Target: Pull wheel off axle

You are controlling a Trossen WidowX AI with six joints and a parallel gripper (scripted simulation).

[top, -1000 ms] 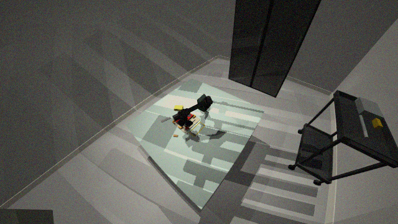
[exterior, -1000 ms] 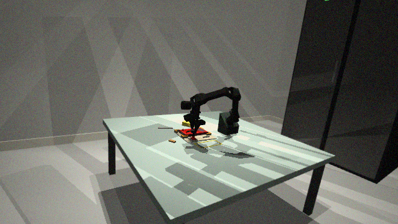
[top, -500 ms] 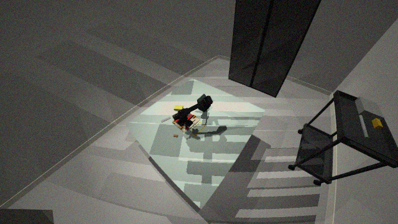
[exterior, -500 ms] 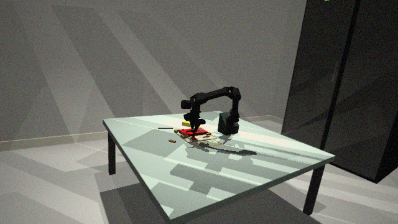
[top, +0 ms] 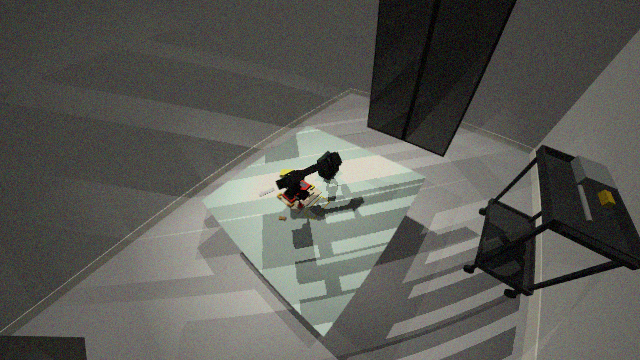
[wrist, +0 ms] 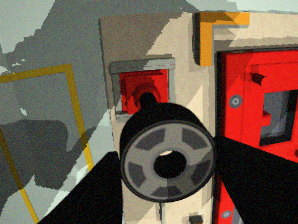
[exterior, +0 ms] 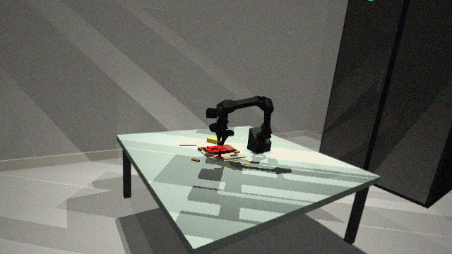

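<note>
My gripper tip is 70 mm above the dark axle. The rest, counted from my gripper tip: yellow block: 320 mm to the right, 120 mm behind, 90 mm below; wheel: right at my gripper tip; brown piece: 150 mm ahead, 100 mm below, 10 mm to the right.
</note>
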